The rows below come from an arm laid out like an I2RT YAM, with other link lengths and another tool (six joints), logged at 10 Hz.
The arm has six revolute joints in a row. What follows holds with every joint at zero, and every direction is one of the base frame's.
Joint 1 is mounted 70.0 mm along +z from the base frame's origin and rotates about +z.
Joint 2 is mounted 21.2 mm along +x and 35.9 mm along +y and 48.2 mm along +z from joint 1 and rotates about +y.
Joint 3 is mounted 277.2 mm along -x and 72.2 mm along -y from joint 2 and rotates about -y.
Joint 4 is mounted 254.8 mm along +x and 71.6 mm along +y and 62.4 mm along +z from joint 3 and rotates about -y.
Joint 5 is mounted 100.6 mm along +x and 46.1 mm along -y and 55.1 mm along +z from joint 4 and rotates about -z.
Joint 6 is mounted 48.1 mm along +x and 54.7 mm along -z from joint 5 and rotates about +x.
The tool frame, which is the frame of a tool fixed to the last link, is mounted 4.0 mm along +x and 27.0 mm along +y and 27.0 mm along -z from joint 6; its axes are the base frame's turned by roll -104.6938, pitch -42.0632 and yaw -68.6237 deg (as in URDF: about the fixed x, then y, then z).
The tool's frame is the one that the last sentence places.
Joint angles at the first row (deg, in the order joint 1, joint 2, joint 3, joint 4, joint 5, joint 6):
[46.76 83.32 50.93 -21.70 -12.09 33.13]
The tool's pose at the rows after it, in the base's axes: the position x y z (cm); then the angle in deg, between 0 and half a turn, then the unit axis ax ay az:
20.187 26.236 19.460 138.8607 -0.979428 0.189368 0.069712
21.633 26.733 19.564 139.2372 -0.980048 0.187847 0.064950
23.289 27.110 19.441 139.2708 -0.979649 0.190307 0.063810
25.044 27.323 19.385 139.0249 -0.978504 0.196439 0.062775
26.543 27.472 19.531 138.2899 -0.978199 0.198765 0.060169
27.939 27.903 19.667 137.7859 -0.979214 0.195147 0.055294
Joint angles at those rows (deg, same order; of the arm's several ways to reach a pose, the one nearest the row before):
[46.11 85.55 54.08 -21.71 -12.04 31.63]
[44.96 88.44 57.24 -22.28 -12.21 30.28]
[43.45 91.59 60.18 -22.33 -12.89 29.25]
[41.75 94.51 63.12 -22.41 -13.67 28.53]
[40.34 96.71 65.66 -22.26 -14.53 27.86]
[39.48 99.16 68.64 -22.24 -15.00 26.91]

